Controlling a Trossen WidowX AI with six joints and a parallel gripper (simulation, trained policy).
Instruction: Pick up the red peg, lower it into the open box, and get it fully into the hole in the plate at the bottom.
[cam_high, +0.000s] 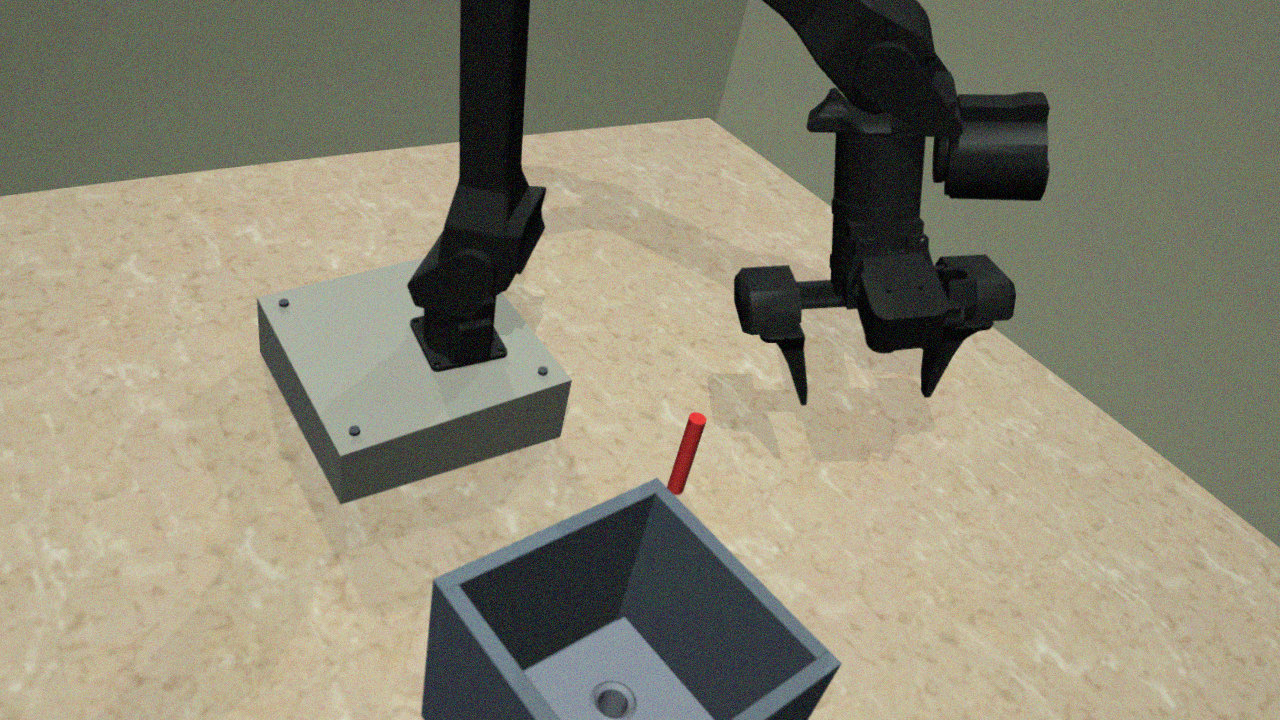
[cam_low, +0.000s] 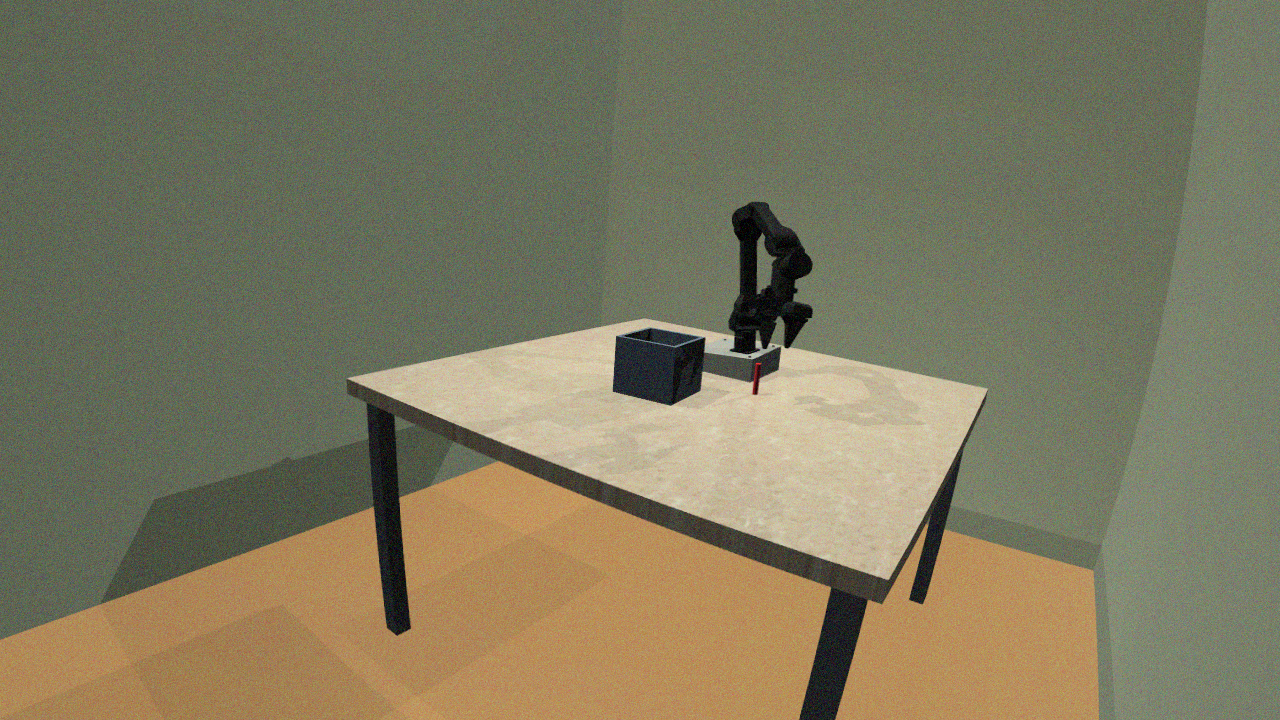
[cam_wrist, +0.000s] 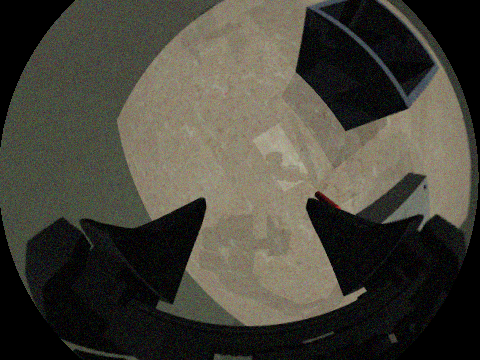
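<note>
Right now the red peg is 8 cm behind my gripper tip, 8 cm to the right of it and 11 cm below it.
</note>
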